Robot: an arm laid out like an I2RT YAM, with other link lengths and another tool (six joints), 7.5 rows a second.
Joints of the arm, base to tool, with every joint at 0 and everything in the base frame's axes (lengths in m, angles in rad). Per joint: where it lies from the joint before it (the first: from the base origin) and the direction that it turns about. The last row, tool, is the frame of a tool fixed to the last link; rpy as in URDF.
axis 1: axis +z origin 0 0 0.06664
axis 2: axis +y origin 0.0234 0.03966 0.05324
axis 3: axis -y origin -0.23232 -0.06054 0
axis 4: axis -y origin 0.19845 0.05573 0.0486
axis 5: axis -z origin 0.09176 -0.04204 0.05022
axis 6: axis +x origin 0.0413 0 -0.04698
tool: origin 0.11 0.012 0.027 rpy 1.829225 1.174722 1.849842
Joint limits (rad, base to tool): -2.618..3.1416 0..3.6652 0..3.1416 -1.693..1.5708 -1.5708..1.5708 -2.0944..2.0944
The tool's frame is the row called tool.
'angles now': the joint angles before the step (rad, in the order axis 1, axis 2, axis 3, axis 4, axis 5, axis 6). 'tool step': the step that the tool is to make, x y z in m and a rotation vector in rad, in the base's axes. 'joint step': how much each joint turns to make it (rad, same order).
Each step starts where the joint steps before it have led.
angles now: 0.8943, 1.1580, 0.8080, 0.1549, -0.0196, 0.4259
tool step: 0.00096, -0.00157, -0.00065, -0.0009, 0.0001, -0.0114
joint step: 0.0001, -0.0029, -0.0038, 0.0002, 0.0114, 0.0018
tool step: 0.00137, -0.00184, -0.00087, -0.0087, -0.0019, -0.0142
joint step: -0.0001, -0.0027, 0.0010, -0.0093, 0.0152, -0.0040
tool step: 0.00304, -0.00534, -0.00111, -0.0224, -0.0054, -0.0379
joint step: 0.0008, -0.0103, 0.0055, -0.0296, 0.0416, -0.0098
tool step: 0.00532, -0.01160, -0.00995, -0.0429, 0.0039, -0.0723
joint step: -0.0008, -0.0188, -0.0174, -0.0368, 0.0751, -0.0067
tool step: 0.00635, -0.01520, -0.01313, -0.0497, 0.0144, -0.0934
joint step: -0.0004, -0.0184, -0.0192, -0.0481, 0.0949, 0.0062
